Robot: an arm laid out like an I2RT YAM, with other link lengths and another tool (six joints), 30 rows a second.
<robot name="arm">
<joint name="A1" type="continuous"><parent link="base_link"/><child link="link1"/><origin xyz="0 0 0.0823" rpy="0 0 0"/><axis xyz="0 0 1"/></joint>
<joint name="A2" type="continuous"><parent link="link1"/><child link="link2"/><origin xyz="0.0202 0.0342 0.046" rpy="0 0 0"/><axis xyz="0 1 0"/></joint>
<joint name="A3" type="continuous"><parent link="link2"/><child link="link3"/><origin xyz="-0.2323 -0.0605 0" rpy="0 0 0"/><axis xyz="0 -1 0"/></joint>
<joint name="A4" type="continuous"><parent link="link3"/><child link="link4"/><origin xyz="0.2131 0.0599 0.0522" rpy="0 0 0"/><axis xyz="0 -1 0"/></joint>
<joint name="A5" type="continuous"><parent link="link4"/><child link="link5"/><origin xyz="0.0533 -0.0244 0.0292" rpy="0 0 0"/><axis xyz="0 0 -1"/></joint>
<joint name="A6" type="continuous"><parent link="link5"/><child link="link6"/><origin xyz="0.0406 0 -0.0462" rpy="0 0 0"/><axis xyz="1 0 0"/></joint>
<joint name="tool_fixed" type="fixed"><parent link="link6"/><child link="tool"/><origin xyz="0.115 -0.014 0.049" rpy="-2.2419 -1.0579 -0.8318"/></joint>
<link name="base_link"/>
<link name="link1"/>
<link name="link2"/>
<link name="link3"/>
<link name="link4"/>
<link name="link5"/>
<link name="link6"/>
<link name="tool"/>
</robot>
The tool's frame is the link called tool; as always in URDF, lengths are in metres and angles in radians. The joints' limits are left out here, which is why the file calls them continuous.
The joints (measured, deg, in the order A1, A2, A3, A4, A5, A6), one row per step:
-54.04 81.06 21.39 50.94 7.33 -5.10
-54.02 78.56 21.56 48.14 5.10 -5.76
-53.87 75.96 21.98 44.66 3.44 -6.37
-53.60 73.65 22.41 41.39 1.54 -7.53
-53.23 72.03 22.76 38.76 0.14 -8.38
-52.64 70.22 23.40 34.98 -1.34 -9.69
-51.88 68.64 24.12 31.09 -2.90 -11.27
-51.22 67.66 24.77 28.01 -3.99 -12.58
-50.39 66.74 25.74 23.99 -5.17 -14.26
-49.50 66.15 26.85 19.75 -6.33 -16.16
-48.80 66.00 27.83 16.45 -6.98 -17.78
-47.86 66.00 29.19 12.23 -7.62 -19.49
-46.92 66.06 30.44 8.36 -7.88 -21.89
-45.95 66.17 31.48 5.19 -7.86 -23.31
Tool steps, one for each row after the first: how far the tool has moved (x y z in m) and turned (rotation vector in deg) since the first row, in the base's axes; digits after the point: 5 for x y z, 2 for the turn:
0.00440 0.00531 0.00496 -0.02 0.37 2.32
0.00804 0.01034 0.00956 0.20 0.93 4.21
0.01318 0.01646 0.01340 0.19 1.95 6.54
0.01766 0.02175 0.01515 0.40 2.81 8.44
0.02350 0.02836 0.01574 0.91 4.38 10.75
0.03034 0.03602 0.01525 1.46 6.24 13.38
0.03573 0.04205 0.01397 1.99 7.85 15.42
0.04215 0.04924 0.01125 2.86 10.04 17.86
0.04877 0.05687 0.00706 3.92 12.57 20.46
0.05358 0.06236 0.00303 4.78 14.77 22.33
0.05913 0.06913 -0.00227 6.12 17.36 24.57
0.06392 0.07605 -0.00734 6.82 20.47 26.68
0.06756 0.08200 -0.01163 7.69 22.71 28.29

